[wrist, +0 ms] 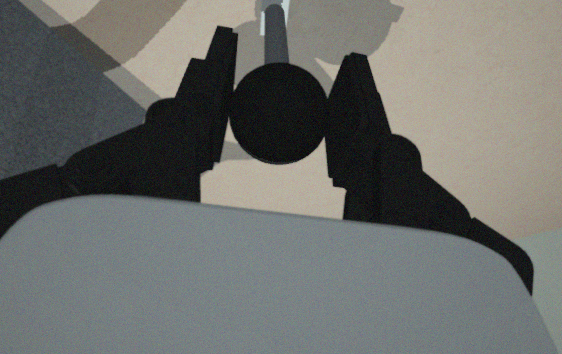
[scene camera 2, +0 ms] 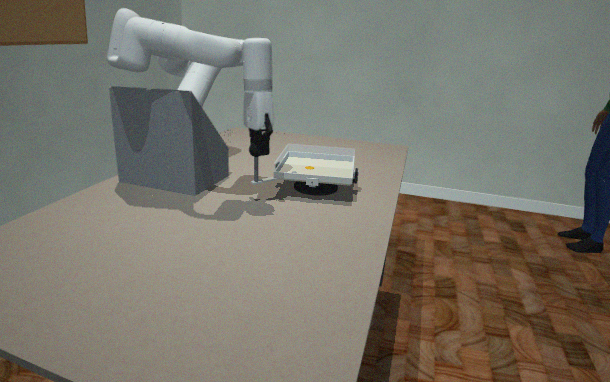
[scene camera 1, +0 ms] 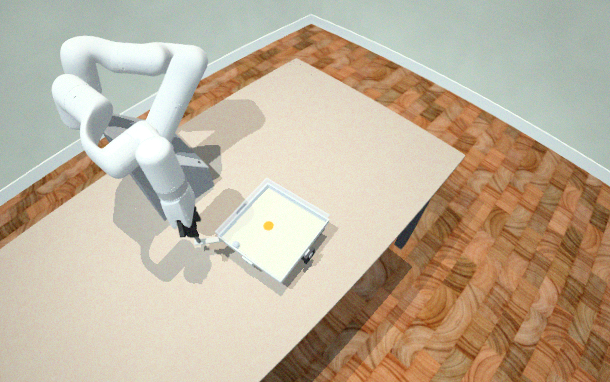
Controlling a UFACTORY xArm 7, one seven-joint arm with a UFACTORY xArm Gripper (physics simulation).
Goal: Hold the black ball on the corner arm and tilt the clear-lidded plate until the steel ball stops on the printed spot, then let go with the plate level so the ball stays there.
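My gripper [scene camera 1: 189, 230] [scene camera 2: 259, 146] [wrist: 285, 73] is shut on the black ball [wrist: 279, 120], which sits between both fingers in the wrist view. A grey post [scene camera 2: 256, 169] [wrist: 275, 37] runs from the ball down to the pale corner arm [scene camera 1: 212, 240] [scene camera 2: 268, 180] of the plate. The clear-lidded plate [scene camera 1: 285, 257] [scene camera 2: 332, 172] has raised walls; its exact tilt is hard to tell. The steel ball [scene camera 1: 236, 245] lies inside at the corner beside the arm, away from the orange printed spot [scene camera 1: 268, 226] [scene camera 2: 310, 168] near the middle.
The plate stands on a round black base [scene camera 2: 315, 189] on the beige table [scene camera 1: 350, 135] [scene camera 2: 200, 280]. A small black part [scene camera 1: 308, 256] [scene camera 2: 356, 175] sits on the plate's outer side. The grey robot pedestal [scene camera 1: 197, 175] [scene camera 2: 155, 145] stands behind the gripper.
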